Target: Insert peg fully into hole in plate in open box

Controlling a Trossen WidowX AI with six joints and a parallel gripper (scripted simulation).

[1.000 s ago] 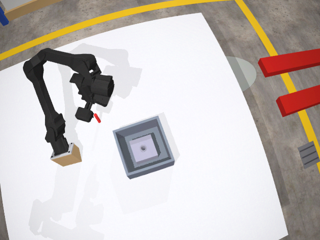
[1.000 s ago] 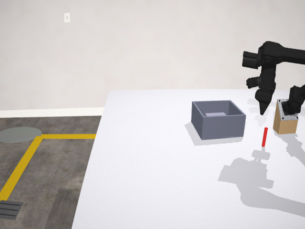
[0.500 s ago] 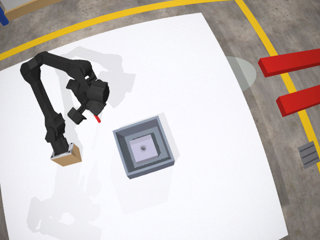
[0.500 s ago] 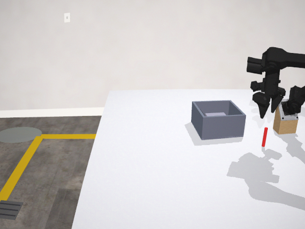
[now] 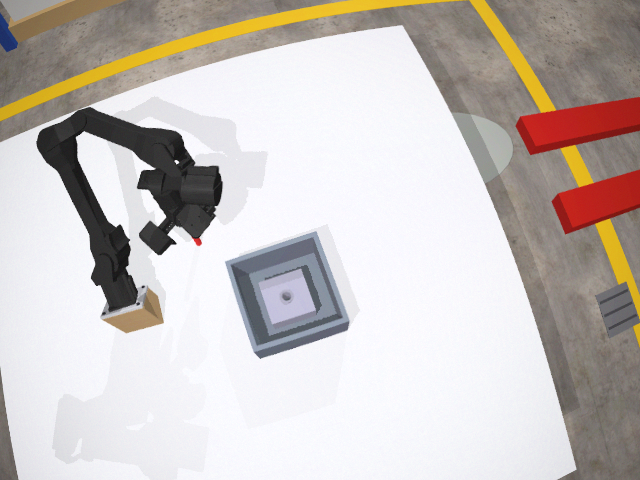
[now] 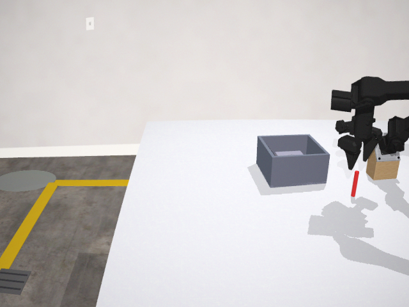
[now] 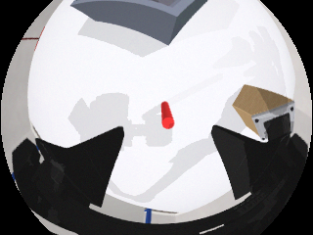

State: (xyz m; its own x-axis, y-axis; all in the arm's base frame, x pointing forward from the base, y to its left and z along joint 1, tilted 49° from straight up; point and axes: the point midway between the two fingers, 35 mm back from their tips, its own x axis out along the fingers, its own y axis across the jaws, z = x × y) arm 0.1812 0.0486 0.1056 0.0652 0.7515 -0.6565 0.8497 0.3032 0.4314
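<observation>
Right now the red peg is 90 mm below my hand. The rest, counted from my hand: grey box (140 mm ahead, 190 mm to the right, 110 mm below); pale plate (140 mm ahead, 190 mm to the right, 90 mm below).
</observation>
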